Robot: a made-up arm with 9 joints. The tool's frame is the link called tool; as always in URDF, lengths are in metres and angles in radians. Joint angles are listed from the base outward. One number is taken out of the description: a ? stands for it. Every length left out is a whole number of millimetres.
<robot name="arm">
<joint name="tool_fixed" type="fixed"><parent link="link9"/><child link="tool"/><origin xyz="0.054 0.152 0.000" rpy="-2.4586 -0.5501 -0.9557"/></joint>
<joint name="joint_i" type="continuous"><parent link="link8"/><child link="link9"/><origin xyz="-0.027 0.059 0.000" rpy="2.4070 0.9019 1.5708"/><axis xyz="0 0 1"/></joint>
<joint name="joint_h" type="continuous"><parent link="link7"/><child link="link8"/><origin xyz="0.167 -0.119 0.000" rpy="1.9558 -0.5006 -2.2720"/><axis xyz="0 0 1"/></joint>
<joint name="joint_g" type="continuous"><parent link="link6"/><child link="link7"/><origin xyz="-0.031 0.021 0.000" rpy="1.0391 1.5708 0.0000"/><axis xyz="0 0 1"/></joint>
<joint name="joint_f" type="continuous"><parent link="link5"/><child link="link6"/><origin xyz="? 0.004 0.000" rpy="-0.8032 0.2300 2.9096"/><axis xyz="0 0 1"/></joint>
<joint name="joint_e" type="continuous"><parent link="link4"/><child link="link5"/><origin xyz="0.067 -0.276 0.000" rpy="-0.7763 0.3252 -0.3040"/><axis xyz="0 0 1"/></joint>
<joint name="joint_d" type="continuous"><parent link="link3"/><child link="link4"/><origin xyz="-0.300 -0.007 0.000" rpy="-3.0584 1.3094 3.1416"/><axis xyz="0 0 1"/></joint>
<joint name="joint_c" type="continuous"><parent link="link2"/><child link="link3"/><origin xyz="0.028 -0.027 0.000" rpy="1.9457 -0.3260 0.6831"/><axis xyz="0 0 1"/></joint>
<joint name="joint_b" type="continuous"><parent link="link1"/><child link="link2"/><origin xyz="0.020 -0.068 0.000" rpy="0.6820 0.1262 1.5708"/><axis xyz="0 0 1"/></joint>
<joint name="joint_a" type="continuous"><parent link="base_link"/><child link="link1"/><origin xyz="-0.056 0.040 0.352" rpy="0.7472 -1.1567 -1.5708"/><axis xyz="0 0 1"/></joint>
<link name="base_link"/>
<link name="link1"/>
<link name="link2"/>
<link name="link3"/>
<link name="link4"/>
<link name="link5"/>
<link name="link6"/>
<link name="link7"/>
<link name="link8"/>
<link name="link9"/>
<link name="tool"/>
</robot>
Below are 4 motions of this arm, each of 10 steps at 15 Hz.
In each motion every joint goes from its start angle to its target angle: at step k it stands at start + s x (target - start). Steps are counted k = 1, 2, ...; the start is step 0. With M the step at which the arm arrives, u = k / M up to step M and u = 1 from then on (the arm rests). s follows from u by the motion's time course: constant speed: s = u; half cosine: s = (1 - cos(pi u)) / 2; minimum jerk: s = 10 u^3 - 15 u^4 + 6 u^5.
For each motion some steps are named. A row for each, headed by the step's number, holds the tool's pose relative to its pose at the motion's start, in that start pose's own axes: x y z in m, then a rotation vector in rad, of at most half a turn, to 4 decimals.
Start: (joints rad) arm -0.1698 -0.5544 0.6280 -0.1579 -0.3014 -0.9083 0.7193 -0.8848 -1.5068
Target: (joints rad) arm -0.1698 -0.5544 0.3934 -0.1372 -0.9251 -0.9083 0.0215 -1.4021 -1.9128
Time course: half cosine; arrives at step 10
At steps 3, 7, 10:
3: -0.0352 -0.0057 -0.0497 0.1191 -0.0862 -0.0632
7: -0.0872 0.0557 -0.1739 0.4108 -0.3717 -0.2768
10: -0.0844 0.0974 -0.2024 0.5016 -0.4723 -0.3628

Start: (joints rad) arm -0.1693 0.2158 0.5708 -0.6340 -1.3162 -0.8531 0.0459 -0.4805 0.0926
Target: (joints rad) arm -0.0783 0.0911 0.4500 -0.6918 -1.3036 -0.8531 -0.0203 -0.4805 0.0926
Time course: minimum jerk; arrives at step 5
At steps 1, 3, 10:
1: -0.0007 0.0042 -0.0011 0.0016 0.0029 0.0060
3: -0.0109 0.0497 -0.0118 0.0149 0.0332 0.0721
10: -0.0179 0.0728 -0.0168 0.0192 0.0482 0.1065

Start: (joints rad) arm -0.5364 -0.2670 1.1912 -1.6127 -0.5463 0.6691 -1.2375 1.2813 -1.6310
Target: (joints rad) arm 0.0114 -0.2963 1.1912 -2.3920 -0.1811 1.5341 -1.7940 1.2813 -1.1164
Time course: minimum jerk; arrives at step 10
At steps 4, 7, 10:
4: 0.0601 0.0092 -0.1455 0.2429 -0.2874 0.0701
7: 0.2562 0.0599 -0.3005 0.5704 -0.7409 0.2840
10: 0.3313 0.0810 -0.3187 0.6525 -0.8703 0.3756

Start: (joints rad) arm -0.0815 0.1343 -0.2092 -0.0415 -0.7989 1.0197 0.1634 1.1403 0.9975
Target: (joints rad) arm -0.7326 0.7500 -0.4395 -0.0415 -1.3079 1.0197 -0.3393 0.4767 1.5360
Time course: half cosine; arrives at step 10
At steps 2, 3, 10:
2: -0.0037 -0.0077 0.0041 0.1112 0.0311 -0.0300
3: -0.0088 -0.0157 0.0094 0.2368 0.0733 -0.0686
10: -0.0601 -0.0710 0.0754 0.9618 0.5726 -0.4422

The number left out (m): 0.027
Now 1 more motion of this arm.
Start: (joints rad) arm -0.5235 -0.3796 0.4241 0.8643 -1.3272 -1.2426 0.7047 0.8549 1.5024
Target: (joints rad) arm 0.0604 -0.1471 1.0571 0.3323 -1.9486 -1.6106 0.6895 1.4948 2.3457
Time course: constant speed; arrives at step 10
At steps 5, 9, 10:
5: -0.1138 0.0016 -0.0163 -0.1343 -0.1001 -0.2587
9: -0.1546 -0.0382 -0.0541 -0.3103 -0.2936 -0.4260
10: -0.1574 -0.0527 -0.0661 -0.3586 -0.3532 -0.4657

